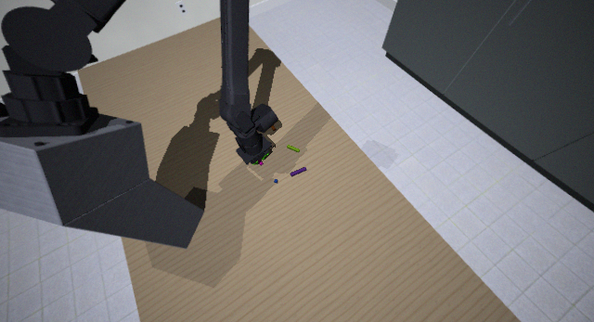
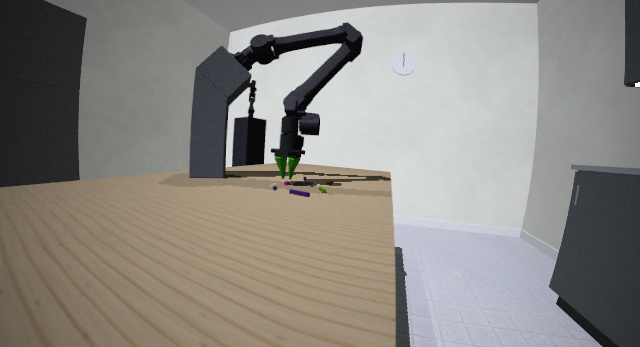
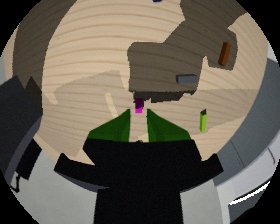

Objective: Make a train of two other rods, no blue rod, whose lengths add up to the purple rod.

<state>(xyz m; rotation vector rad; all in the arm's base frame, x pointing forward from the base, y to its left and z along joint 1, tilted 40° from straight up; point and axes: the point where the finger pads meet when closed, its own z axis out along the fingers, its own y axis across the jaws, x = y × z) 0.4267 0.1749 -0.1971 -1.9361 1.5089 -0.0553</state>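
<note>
The magenta rod is 20 mm below my hand. From my hand the other things lie so: lime rod (130 mm ahead, 20 mm to the left, 20 mm below); then grey rod (40 mm ahead, 70 mm to the left, 20 mm below); then purple rod (120 mm ahead, 80 mm to the right, 20 mm below).
</note>
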